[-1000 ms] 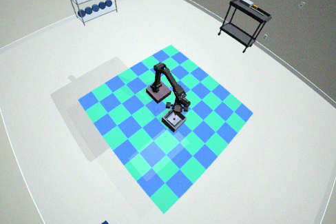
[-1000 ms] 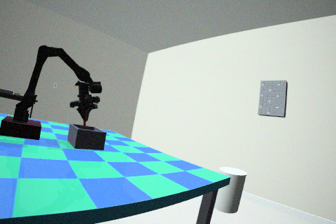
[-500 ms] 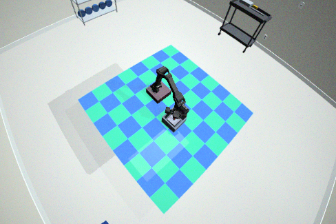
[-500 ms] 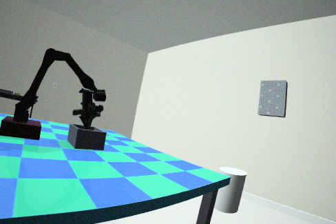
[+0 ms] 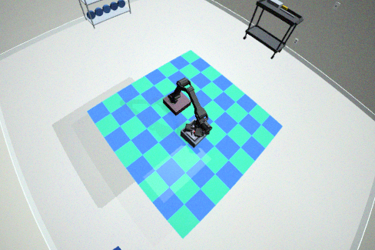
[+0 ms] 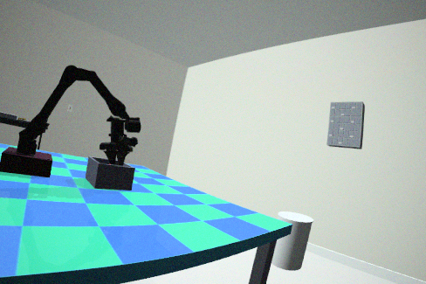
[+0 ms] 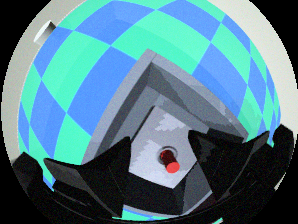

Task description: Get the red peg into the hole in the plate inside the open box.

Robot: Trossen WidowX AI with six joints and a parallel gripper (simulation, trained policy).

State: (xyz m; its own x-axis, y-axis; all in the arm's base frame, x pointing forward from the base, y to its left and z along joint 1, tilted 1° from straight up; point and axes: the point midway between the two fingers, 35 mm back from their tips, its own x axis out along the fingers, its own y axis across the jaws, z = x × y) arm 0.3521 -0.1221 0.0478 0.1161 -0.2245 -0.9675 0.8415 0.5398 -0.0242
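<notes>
Right now the red peg is 30 mm below my gripper tip, 30 mm behind it and 20 mm to the left of it. The rest, counted from my gripper tip: grey plate: 30 mm below, 30 mm behind, 20 mm to the left; then box: 50 mm below, 30 mm behind, 20 mm to the left.
</notes>
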